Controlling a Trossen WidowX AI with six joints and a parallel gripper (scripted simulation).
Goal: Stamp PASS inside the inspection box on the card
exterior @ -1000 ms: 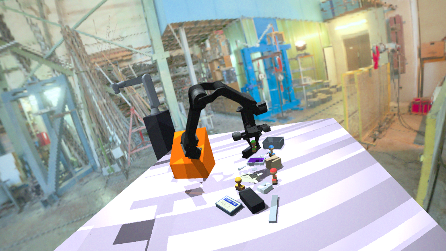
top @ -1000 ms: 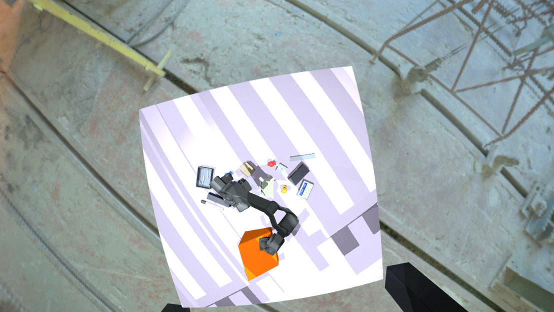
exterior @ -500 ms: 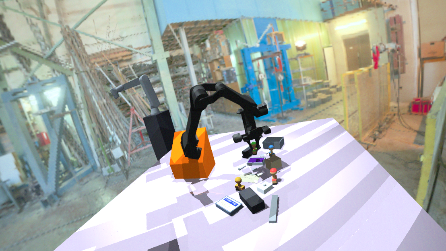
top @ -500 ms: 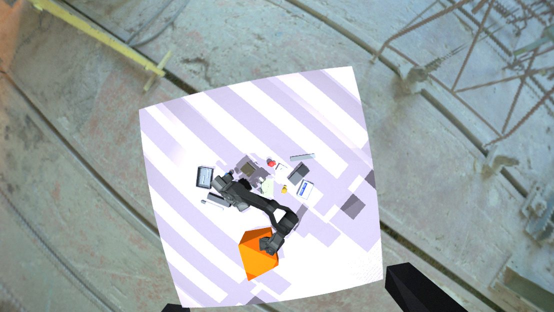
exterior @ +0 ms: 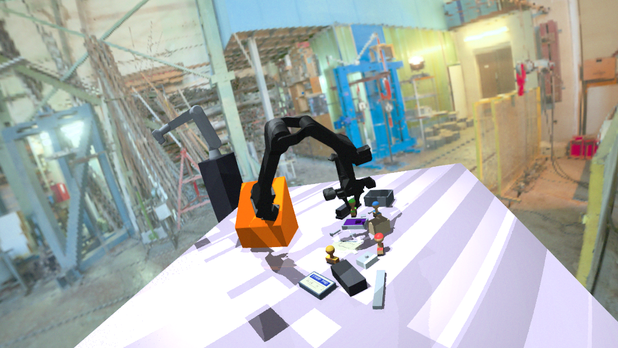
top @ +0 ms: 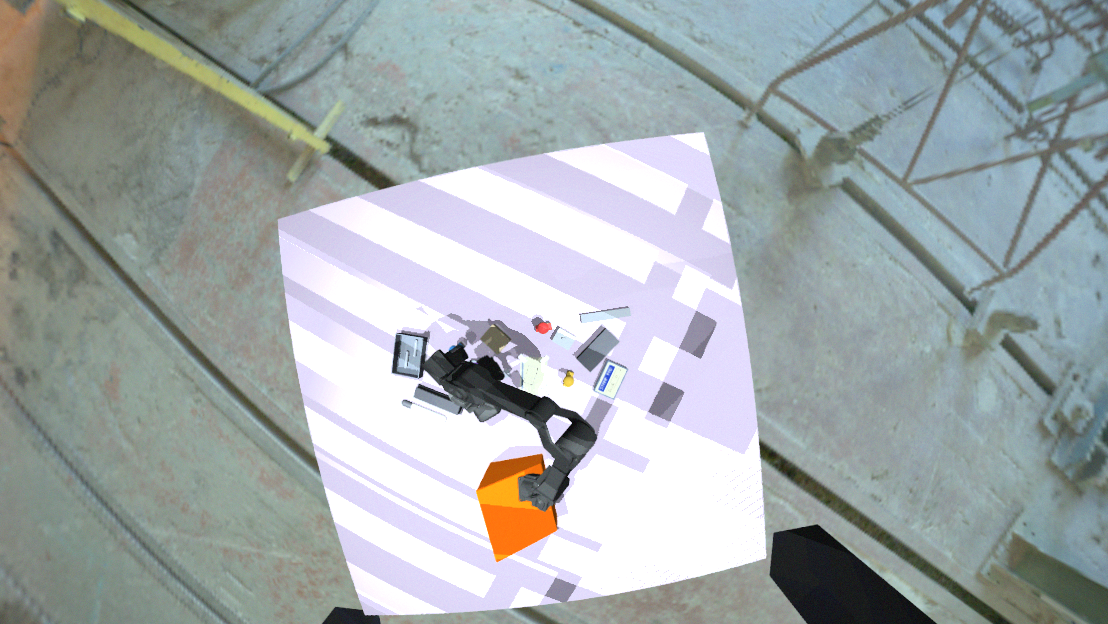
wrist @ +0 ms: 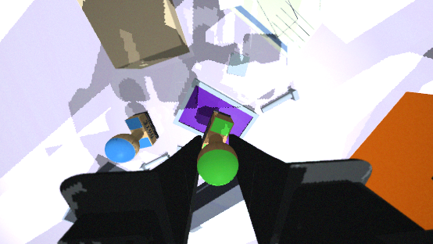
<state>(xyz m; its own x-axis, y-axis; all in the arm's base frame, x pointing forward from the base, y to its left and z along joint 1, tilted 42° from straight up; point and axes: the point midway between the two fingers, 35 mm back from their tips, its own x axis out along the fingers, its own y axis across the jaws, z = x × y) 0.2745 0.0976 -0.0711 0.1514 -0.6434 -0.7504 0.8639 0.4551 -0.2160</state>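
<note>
The purple ink pad is 6 cm below my gripper tip. The rest, counted from my gripper tip: tan block: 10 cm ahead, 5 cm to the right, 4 cm below; then green-knobbed stamp: right at my gripper tip; then blue-knobbed stamp: 7 cm ahead, 6 cm to the left, 5 cm below.
</note>
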